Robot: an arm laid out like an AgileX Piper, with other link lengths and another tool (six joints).
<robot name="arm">
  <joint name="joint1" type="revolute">
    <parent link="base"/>
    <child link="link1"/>
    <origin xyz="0 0 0.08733" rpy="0 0 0"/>
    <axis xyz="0 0 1"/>
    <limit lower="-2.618" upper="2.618"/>
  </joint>
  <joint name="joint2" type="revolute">
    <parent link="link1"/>
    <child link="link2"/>
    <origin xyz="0 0 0" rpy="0 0 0"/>
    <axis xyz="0 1 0"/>
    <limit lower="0" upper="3.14"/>
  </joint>
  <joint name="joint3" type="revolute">
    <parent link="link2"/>
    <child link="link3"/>
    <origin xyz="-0.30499 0 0.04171" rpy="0 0 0"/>
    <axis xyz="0 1 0"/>
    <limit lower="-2.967" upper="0"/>
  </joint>
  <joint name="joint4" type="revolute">
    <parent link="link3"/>
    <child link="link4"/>
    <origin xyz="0.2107 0 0.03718" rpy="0 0 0"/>
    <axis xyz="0.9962 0 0.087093"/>
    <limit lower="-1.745" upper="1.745"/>
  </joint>
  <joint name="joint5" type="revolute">
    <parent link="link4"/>
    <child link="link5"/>
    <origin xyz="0 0 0" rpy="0 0 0"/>
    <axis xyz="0 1 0"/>
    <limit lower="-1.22" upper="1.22"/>
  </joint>
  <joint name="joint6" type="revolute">
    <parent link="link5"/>
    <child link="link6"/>
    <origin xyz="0.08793 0 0.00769" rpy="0 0 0"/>
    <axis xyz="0.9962 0 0.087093"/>
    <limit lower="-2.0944" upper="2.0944"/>
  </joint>
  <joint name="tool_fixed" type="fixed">
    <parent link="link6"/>
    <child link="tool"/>
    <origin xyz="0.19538 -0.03 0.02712" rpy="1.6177 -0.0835 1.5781"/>
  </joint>
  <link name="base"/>
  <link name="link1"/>
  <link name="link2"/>
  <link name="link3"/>
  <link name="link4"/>
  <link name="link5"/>
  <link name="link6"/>
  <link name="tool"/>
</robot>
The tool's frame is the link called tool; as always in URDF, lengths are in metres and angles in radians.
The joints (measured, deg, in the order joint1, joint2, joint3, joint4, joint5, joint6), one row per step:
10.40 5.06 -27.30 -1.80 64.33 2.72
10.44 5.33 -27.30 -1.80 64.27 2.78
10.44 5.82 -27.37 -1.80 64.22 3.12
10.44 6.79 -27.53 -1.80 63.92 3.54
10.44 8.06 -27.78 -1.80 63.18 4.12
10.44 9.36 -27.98 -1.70 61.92 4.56
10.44 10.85 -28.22 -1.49 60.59 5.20
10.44 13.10 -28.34 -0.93 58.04 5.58
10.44 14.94 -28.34 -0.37 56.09 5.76
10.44 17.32 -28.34 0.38 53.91 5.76
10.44 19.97 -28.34 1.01 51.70 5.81
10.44 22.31 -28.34 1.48 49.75 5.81
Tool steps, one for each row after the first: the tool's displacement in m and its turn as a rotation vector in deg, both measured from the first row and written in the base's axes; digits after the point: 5 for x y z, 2 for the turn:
0.00025 0.00012 -0.00032 0.01 0.21 0.01
0.00051 0.00012 -0.00072 0.21 0.62 -0.20
0.00170 0.00030 -0.00047 0.44 1.17 -0.45
0.00436 0.00076 0.00147 0.83 1.51 -0.78
0.00857 0.00200 0.00498 1.28 1.42 -0.98
0.01307 0.00375 0.00841 1.97 1.45 -1.25
0.02137 0.00777 0.01386 2.84 1.18 -1.21
0.02772 0.01132 0.01683 3.51 1.20 -1.11
0.03511 0.01574 0.01911 4.17 1.54 -0.89
0.04295 0.01959 0.02046 4.73 2.10 -0.80
0.05004 0.02257 0.02135 5.12 2.58 -0.75

